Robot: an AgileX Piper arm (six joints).
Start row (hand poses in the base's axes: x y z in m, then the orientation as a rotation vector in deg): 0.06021, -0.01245, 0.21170, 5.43, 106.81, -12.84
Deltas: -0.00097, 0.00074, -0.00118, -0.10, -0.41, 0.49; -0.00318, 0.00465, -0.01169, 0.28, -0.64, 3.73; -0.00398, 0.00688, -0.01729, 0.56, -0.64, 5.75; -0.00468, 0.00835, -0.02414, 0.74, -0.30, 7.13; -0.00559, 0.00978, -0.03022, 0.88, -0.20, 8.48; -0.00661, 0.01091, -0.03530, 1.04, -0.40, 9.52; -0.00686, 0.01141, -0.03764, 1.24, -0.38, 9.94; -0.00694, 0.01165, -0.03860, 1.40, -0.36, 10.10; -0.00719, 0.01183, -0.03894, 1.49, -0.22, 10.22; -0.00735, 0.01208, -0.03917, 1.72, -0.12, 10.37; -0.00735, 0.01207, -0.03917, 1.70, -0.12, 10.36; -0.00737, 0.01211, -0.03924, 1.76, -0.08, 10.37; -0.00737, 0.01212, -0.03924, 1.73, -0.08, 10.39; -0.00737, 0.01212, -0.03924, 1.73, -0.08, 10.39; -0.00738, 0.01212, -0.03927, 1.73, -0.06, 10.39; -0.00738, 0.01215, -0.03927, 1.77, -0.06, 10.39; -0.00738, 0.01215, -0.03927, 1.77, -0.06, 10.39; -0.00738, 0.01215, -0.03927, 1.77, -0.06, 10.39; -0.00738, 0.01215, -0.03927, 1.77, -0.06, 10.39; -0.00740, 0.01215, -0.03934, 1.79, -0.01, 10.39; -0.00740, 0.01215, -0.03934, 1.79, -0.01, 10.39
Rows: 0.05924, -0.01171, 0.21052, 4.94, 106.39, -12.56; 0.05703, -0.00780, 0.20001, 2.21, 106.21, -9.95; 0.05623, -0.00557, 0.19441, 0.52, 106.20, -8.30; 0.05553, -0.00410, 0.18756, -0.68, 106.52, -7.20; 0.05462, -0.00267, 0.18148, -1.85, 106.59, -6.14; 0.05360, -0.00154, 0.17640, -2.69, 106.36, -5.26; 0.05335, -0.00104, 0.17406, -2.94, 106.39, -4.79; 0.05327, -0.00080, 0.17310, -2.98, 106.42, -4.53; 0.05302, -0.00062, 0.17276, -3.05, 106.56, -4.37; 0.05286, -0.00037, 0.17253, -3.04, 106.68, -4.06; 0.05286, -0.00038, 0.17253, -3.05, 106.68, -4.08; 0.05284, -0.00034, 0.17246, -3.02, 106.72, -4.02; 0.05284, -0.00033, 0.17246, -3.06, 106.72, -4.04; 0.05284, -0.00033, 0.17246, -3.06, 106.72, -4.04; 0.05283, -0.00033, 0.17243, -3.06, 106.74, -4.04; 0.05283, -0.00030, 0.17243, -3.04, 106.74, -4.00; 0.05283, -0.00030, 0.17243, -3.04, 106.74, -4.00; 0.05283, -0.00030, 0.17243, -3.04, 106.74, -4.00; 0.05283, -0.00030, 0.17243, -3.04, 106.74, -4.00; 0.05281, -0.00030, 0.17236, -3.03, 106.79, -3.99; 0.05281, -0.00030, 0.17236, -3.03, 106.79, -3.99
